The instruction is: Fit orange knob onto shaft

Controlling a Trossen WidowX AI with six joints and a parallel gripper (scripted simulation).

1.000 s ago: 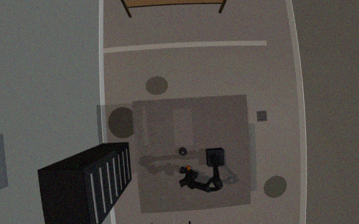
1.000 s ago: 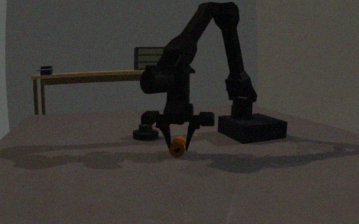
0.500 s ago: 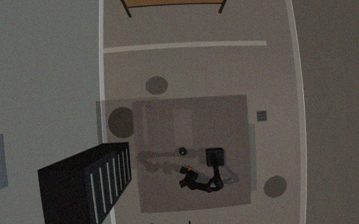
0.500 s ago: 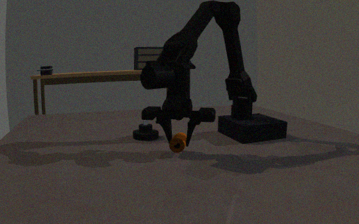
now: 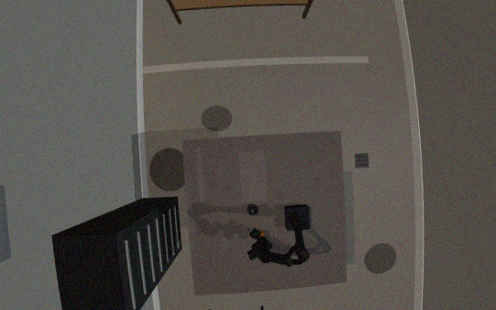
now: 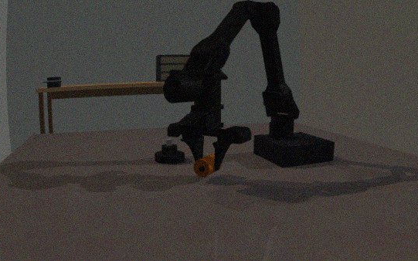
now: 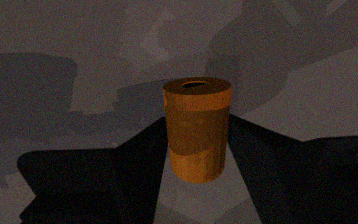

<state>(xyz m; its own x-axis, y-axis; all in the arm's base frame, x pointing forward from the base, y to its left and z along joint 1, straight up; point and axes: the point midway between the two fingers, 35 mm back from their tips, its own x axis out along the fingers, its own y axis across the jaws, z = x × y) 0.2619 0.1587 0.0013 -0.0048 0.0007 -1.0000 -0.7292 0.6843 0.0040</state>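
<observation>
Right now my gripper tip is 1 cm past the orange knob, 1 cm to the left of it and 1 cm below it. Round my gripper tip: dark round pedestal: 6 cm ahead, 19 cm to the right, 1 cm above.
</observation>
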